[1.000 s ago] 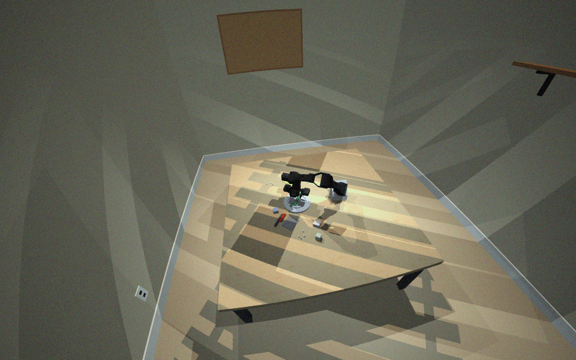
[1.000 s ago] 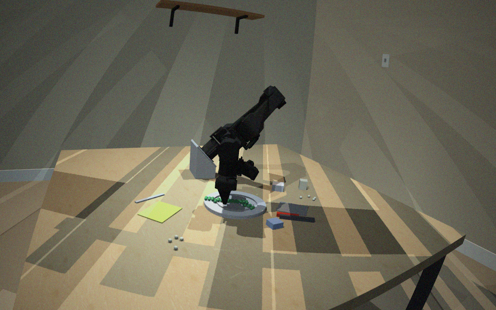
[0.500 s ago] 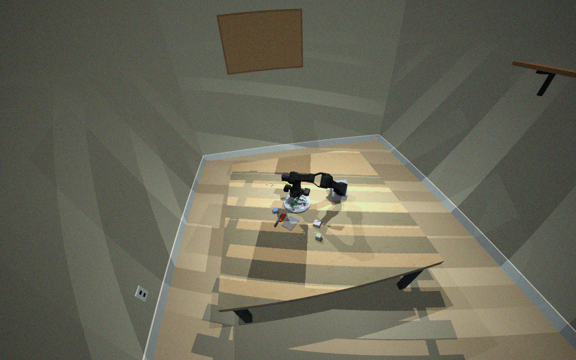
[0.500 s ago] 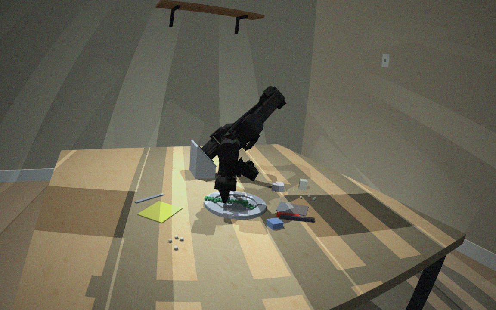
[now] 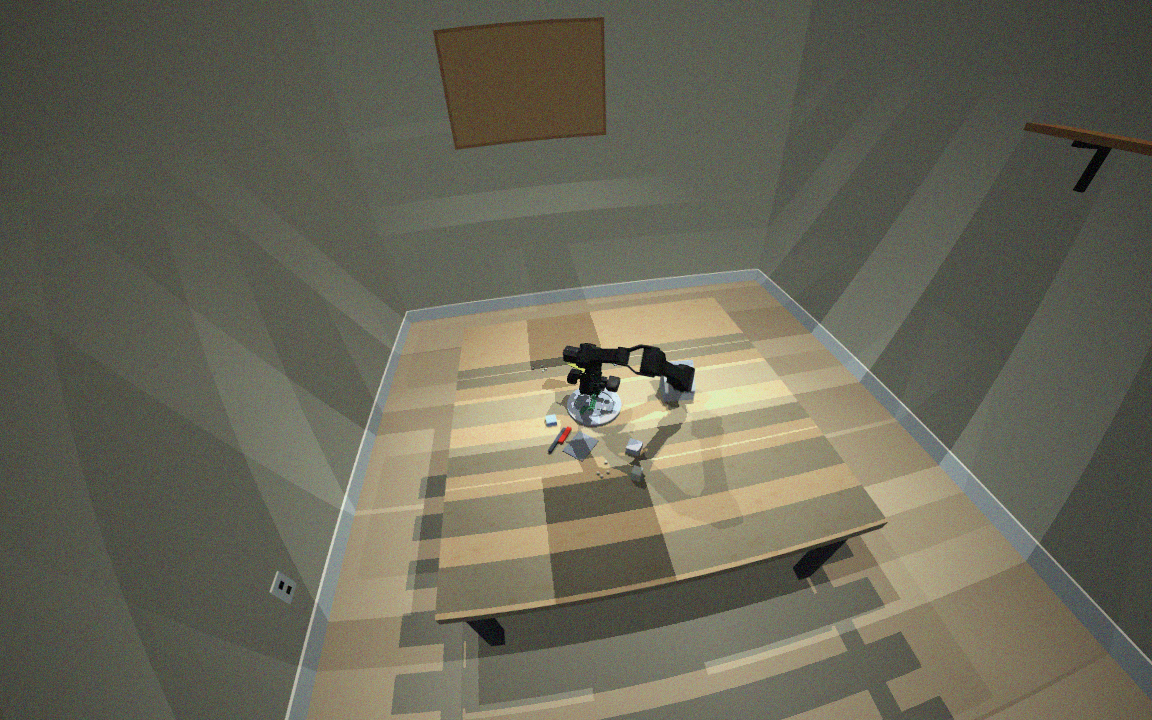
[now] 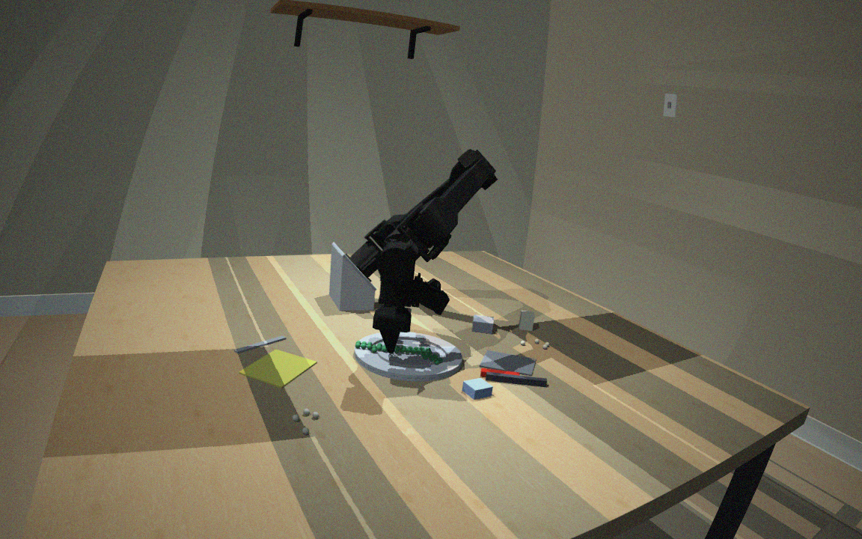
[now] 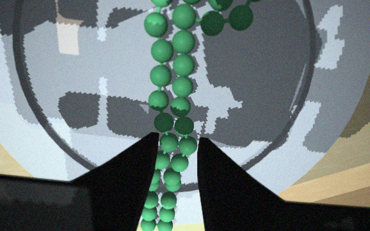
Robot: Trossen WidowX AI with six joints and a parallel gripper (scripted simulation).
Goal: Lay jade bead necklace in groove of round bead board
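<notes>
My gripper tip is now 10 mm short of the round grey bead board, 30 mm to the right of it and 10 mm above it. Round my gripper tip: yellow sheet 20 mm behind, 210 mm to the right, 10 mm below; then blue block 180 mm ahead, 60 mm to the left, 10 mm below; then red and black pen 160 mm ahead, 150 mm to the left, 10 mm below.
</notes>
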